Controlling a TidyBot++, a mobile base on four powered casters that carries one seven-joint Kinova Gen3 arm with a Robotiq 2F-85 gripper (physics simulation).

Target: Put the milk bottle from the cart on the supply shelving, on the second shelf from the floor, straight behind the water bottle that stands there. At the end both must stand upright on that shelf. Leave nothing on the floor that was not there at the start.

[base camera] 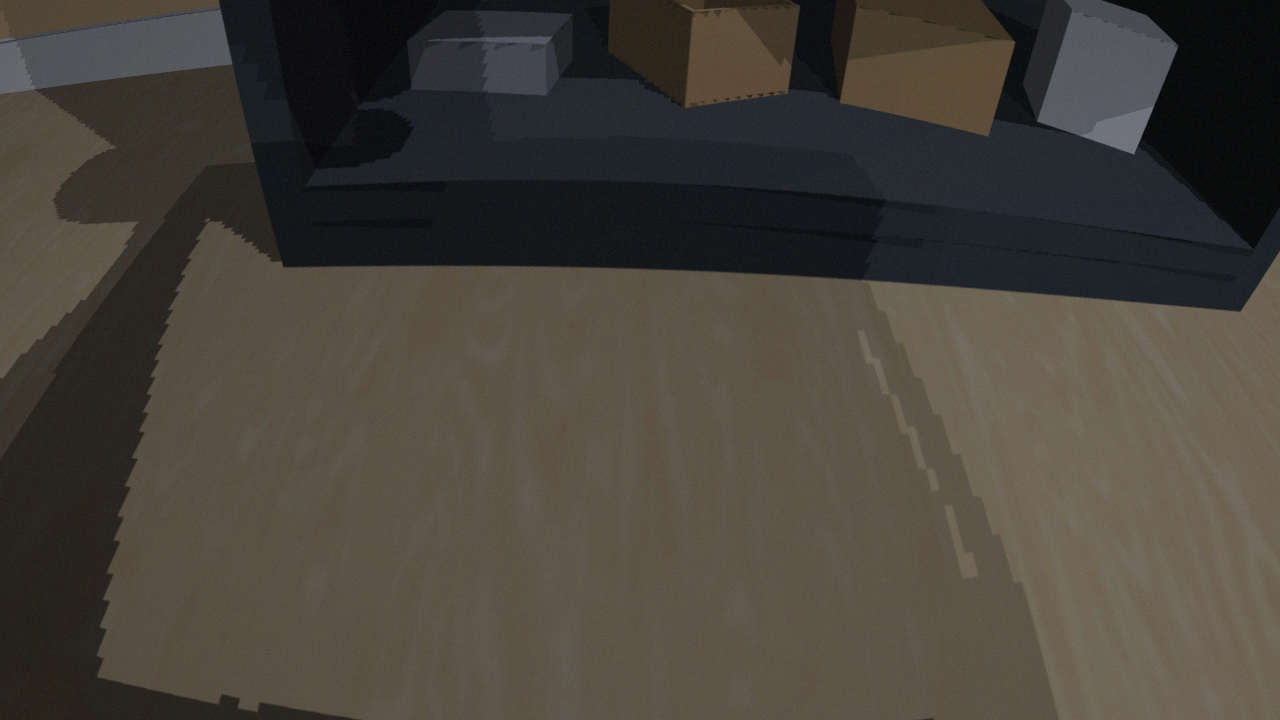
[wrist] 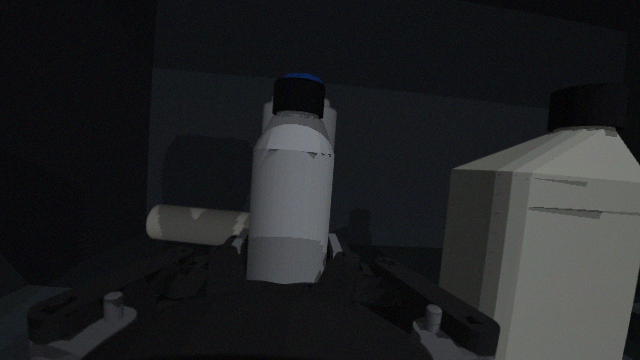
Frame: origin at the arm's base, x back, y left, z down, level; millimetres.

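Seen in the pictures: gripper, fingertip midpoint: [wrist: 289, 245].
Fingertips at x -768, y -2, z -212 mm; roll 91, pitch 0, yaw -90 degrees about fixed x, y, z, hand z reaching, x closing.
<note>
A point is followed by its place in that frame.
The milk bottle [wrist: 291, 195] @[x -724, y -2, z -250 mm], white with a dark cap that shows blue along its top edge, stands upright between the fingers in the wrist view. My gripper [wrist: 289, 245] @[x -768, y -2, z -211 mm] is shut on its lower part. Whether the bottle's base touches a board is hidden. Another whitish thing [wrist: 331, 125] @[x -865, y -36, z -307 mm] stands behind it, mostly hidden; I cannot tell whether this is the water bottle. The supply shelving [base camera: 572, 225] @[x -567, y 35, z 358 mm] crosses the top of the base camera view, where its lowest level shows. Neither the gripper nor the bottle shows there.
A large cream jug [wrist: 575, 240] @[x -697, y -129, z -241 mm] with a dark cap stands close on the right. A pale cylinder [wrist: 197, 225] @[x -962, y 128, z -170 mm] lies on its side at the left rear. On the lowest shelf are two brown boxes [base camera: 741, 58] @[x -719, y -99, z 278 mm] [base camera: 921, 71] @[x -722, y -267, z 271 mm], a grey box [base camera: 483, 67] @[x -726, y 122, z 295 mm] and a pale box [base camera: 1096, 80] @[x -749, y -482, z 254 mm].
</note>
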